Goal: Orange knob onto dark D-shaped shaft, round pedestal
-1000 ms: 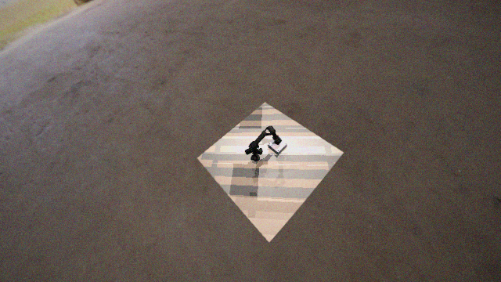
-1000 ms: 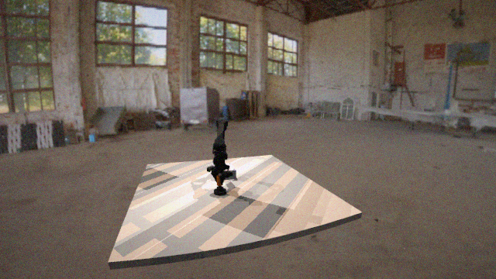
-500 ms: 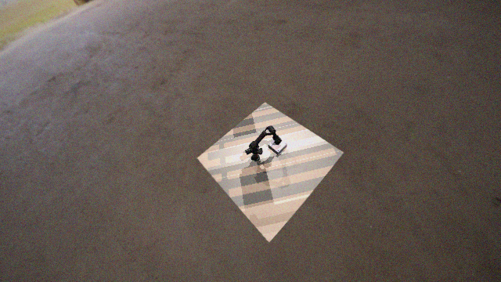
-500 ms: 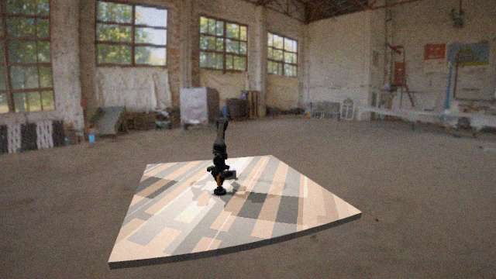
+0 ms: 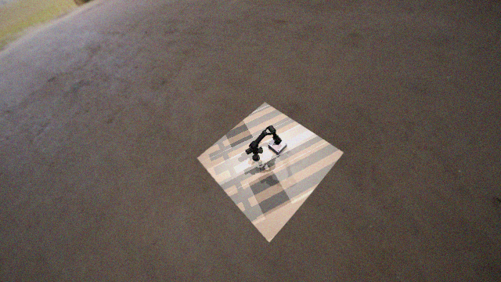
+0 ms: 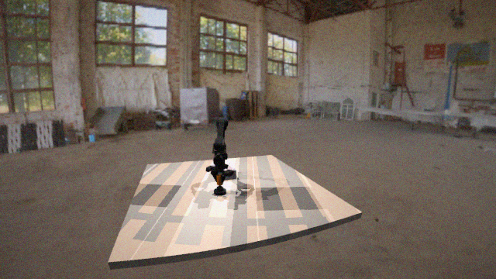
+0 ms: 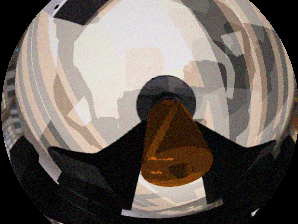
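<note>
My gripper tip is 2 cm below the orange knob. The rest, counted from my gripper tip: dark round pedestal: 4 cm below.
</note>
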